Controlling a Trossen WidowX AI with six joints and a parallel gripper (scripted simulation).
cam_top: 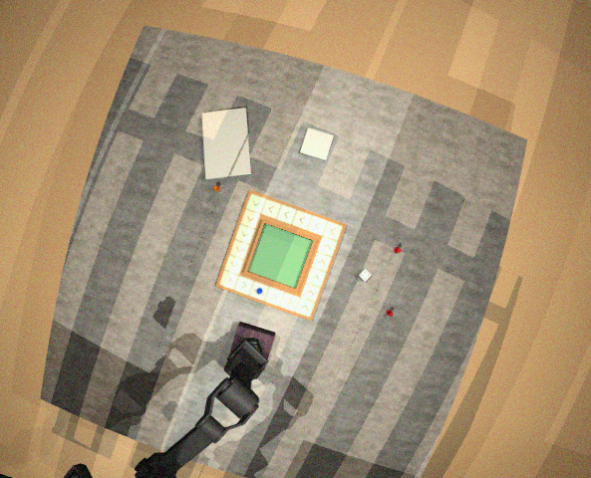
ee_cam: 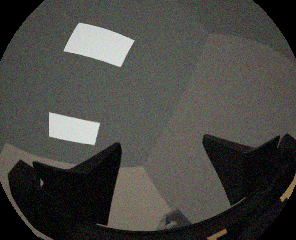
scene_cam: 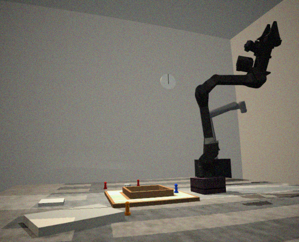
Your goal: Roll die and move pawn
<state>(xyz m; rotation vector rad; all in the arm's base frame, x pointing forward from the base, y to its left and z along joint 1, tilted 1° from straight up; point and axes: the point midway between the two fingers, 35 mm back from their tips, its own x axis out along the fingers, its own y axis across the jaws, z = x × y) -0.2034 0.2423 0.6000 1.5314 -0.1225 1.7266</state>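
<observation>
My gripper tip is now 68 cm above the white die, 53 cm to the left of it and 44 cm short of it. Also, from my gripper tip: orange pawn: 68 cm below, 63 cm ahead, 9 cm to the right; then blue pawn: 67 cm below, 36 cm ahead, 25 cm to the right; then green dice tray: 69 cm below, 46 cm ahead, 29 cm to the right.
</observation>
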